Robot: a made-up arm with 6 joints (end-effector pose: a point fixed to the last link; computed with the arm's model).
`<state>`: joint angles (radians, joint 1 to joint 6).
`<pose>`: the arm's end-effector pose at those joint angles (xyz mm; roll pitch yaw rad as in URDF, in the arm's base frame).
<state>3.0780 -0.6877 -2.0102 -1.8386 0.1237 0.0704</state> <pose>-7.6 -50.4 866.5 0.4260 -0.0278 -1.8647</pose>
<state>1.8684 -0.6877 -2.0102 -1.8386 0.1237 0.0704</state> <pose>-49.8 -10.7 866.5 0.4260 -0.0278 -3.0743</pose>
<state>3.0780 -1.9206 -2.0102 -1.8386 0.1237 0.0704</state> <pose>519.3 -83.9 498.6 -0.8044 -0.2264 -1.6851</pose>
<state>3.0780 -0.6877 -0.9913 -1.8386 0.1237 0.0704</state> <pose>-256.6 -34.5 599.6 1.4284 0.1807 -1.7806</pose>
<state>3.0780 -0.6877 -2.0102 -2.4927 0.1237 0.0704</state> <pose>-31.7 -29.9 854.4 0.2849 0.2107 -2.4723</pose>
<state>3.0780 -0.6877 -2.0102 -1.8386 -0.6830 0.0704</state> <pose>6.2 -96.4 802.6 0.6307 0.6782 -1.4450</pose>
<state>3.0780 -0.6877 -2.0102 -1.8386 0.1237 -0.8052</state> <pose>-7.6 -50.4 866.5 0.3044 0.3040 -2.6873</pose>
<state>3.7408 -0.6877 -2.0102 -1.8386 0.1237 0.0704</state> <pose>25.0 -44.4 866.5 0.4260 -0.0278 -1.2019</pose>
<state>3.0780 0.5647 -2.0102 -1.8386 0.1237 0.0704</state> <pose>-532.0 -17.0 480.0 1.6646 0.2095 -1.7346</pose>
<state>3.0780 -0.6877 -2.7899 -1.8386 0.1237 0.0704</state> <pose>275.6 -68.4 843.6 -0.3437 -0.1812 -1.7799</pose>
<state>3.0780 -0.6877 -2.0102 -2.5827 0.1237 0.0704</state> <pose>-33.8 -25.8 853.3 0.2543 0.2353 -2.5603</pose>
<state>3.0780 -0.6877 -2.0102 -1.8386 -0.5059 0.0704</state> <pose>0.5 -90.7 818.7 0.5501 0.5312 -1.5645</pose>
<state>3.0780 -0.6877 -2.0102 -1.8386 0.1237 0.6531</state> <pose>-7.6 -50.4 866.5 0.3474 -0.2532 -1.3206</pose>
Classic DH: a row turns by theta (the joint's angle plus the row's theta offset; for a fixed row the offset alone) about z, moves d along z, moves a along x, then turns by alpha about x. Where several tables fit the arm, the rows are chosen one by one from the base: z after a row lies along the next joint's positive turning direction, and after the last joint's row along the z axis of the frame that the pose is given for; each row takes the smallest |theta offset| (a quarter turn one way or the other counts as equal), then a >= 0, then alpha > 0; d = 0 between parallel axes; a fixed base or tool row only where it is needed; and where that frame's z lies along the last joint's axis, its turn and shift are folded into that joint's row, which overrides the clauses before.
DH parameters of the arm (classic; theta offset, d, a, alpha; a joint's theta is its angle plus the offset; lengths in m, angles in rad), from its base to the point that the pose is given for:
joint 1: 0 0.31 0 -1.5708
joint 2: -1.3854 0 0.2279 0
joint 3: 1.3854 0 0.064 -1.5708
joint 4: 0 0.284 0 1.5708
joint 5: 0 0 0.063 -1.5708
joint 6: 0 0.08 0 0

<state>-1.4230 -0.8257 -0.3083 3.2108 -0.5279 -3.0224</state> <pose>27.4 -139.6 329.2 -2.9848 -0.5899 -1.6388</pose>
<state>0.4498 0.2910 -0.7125 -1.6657 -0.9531 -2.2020</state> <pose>197.5 207.8 280.2 2.5933 0.8549 -2.0038</pose>
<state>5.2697 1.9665 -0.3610 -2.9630 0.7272 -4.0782</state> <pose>-105.3 166.9 128.3 -2.4640 0.6336 0.0753</pose>
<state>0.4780 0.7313 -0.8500 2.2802 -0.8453 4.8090</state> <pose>224.6 29.5 160.5 2.3825 -0.1568 -0.3052</pose>
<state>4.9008 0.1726 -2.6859 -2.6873 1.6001 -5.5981</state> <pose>-3.2 -174.9 883.1 -0.5680 -0.9296 -0.1772</pose>
